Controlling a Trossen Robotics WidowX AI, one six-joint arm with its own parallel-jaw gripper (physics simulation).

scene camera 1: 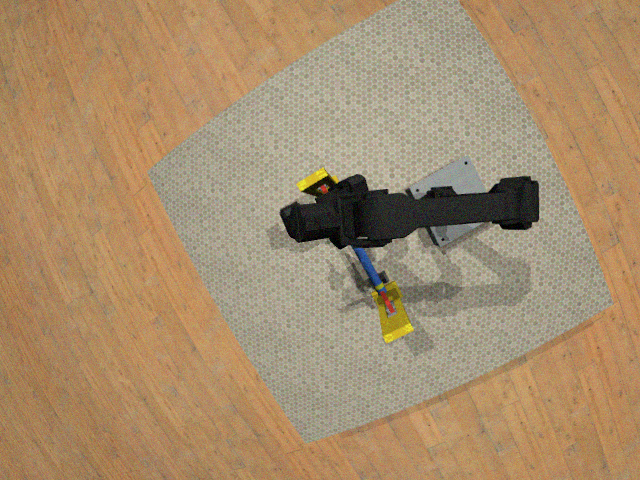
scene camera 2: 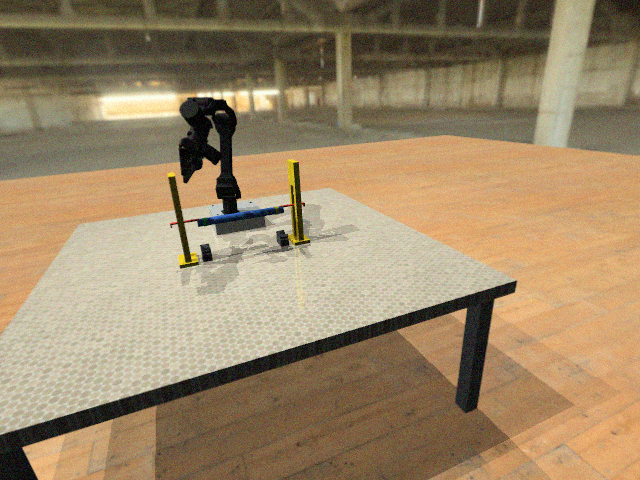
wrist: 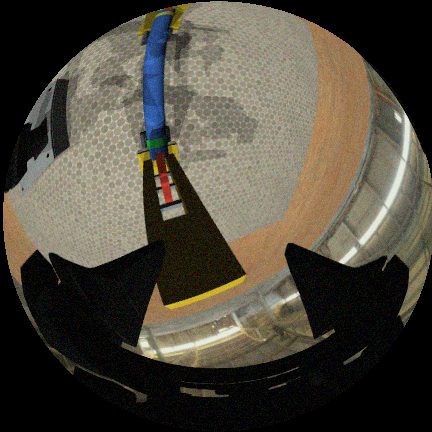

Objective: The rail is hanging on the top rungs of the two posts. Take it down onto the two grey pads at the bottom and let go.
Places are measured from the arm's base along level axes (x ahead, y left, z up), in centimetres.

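Pixels of known places: gripper, fingertip midpoint: (scene camera 1: 311, 198) (scene camera 2: 184, 179) (wrist: 227, 249); arm's base, link origin: (scene camera 2: 230, 212).
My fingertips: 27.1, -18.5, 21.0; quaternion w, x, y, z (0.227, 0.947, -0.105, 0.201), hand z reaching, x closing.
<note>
For each thing: its top centre in the pictures, then the offset to it from my fingertips, as dx, dy, dz. Level surfaces: height alone.
- blue rail, top centre: (wrist: 154, 57) (scene camera 1: 357, 248) (scene camera 2: 241, 212) -1.1, +16.7, -13.9
- left post, top centre: (wrist: 206, 294) (scene camera 1: 311, 179) (scene camera 2: 171, 174) -2.7, -3.2, +1.6
- right post, top centre: (scene camera 1: 398, 333) (scene camera 2: 292, 160) +0.5, +36.7, +1.6
- tiled table, surface height: dz -28.4
The blue rail (scene camera 1: 368, 266) (scene camera 2: 240, 216) (wrist: 154, 82) hangs level between two yellow posts, its red end rods in their slots. The green-banded end is at the left post (scene camera 2: 178, 222) (wrist: 200, 265); the yellow-banded end is at the right post (scene camera 2: 295, 201) (scene camera 1: 397, 320). Two dark grey pads (scene camera 2: 206, 252) (scene camera 2: 281, 238) stand on the table below the rail, between the posts. My gripper (scene camera 2: 186, 179) (wrist: 227, 249) is open and empty, well above the rail, near the height of the left post's top. The arm hides the rail's green-banded end in scene camera 1.
The arm's grey base plate (scene camera 1: 449, 173) (scene camera 2: 240, 224) stands behind the rail in scene camera 2. The tiled table (scene camera 1: 413, 103) (scene camera 2: 310, 289) has dark edges. The left post's top stands high, close to my fingers in the wrist view.
</note>
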